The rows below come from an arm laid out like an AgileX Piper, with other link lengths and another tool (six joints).
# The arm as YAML. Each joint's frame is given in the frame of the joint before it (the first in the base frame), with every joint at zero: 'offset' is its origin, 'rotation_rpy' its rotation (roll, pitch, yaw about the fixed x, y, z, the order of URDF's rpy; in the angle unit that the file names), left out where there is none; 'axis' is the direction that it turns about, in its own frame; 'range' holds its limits. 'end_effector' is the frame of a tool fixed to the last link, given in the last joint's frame.
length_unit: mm
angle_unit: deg
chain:
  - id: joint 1
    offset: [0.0, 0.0, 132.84]
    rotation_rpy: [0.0, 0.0, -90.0]
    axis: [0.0, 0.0, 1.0]
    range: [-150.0, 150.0]
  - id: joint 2
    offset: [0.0, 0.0, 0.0]
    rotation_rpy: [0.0, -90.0, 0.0]
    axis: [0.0, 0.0, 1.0]
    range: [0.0, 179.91]
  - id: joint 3
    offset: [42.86, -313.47, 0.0]
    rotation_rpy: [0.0, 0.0, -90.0]
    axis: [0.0, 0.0, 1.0]
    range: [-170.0, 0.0]
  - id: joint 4
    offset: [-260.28, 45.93, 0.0]
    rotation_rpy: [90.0, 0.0, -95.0]
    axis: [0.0, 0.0, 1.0]
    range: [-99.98, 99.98]
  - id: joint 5
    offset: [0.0, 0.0, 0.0]
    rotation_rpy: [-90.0, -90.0, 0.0]
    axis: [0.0, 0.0, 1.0]
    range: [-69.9, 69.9]
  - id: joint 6
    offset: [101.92, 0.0, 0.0]
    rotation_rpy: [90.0, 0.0, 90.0]
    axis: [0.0, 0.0, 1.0]
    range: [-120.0, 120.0]
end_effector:
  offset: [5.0, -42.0, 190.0]
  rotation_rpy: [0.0, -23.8, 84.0]
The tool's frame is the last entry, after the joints.
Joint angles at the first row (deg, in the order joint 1, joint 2, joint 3, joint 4, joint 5, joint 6):
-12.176 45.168 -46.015 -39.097 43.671 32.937
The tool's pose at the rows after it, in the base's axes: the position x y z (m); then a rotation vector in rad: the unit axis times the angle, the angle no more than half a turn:
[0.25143, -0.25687, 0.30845, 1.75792, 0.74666, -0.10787]
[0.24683, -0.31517, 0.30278, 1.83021, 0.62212, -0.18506]
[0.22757, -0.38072, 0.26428, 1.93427, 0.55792, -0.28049]
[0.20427, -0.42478, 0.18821, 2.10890, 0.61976, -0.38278]
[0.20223, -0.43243, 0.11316, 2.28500, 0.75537, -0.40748]
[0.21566, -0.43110, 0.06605, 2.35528, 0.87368, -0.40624]
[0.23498, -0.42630, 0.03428, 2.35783, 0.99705, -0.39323]
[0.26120, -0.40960, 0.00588, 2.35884, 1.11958, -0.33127]
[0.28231, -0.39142, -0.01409, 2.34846, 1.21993, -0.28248]
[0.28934, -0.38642, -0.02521, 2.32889, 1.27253, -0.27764]
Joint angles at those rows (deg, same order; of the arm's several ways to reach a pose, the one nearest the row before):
-19.449 54.435 -51.490 -39.158 40.820 34.331
-31.551 62.421 -55.269 -36.714 35.010 33.027
-44.938 72.096 -57.948 -28.700 28.945 24.768
-54.651 83.998 -61.867 -14.977 29.582 9.042
-58.555 94.840 -66.614 -3.725 34.691 -3.495
-58.392 102.247 -69.641 0.000 36.680 -8.493
-56.949 107.204 -71.240 2.172 36.745 -12.949
-55.139 110.948 -71.865 7.270 36.745 -19.225
-53.161 113.387 -71.917 10.842 36.745 -23.717
-52.273 114.862 -71.917 11.327 36.150 -25.563

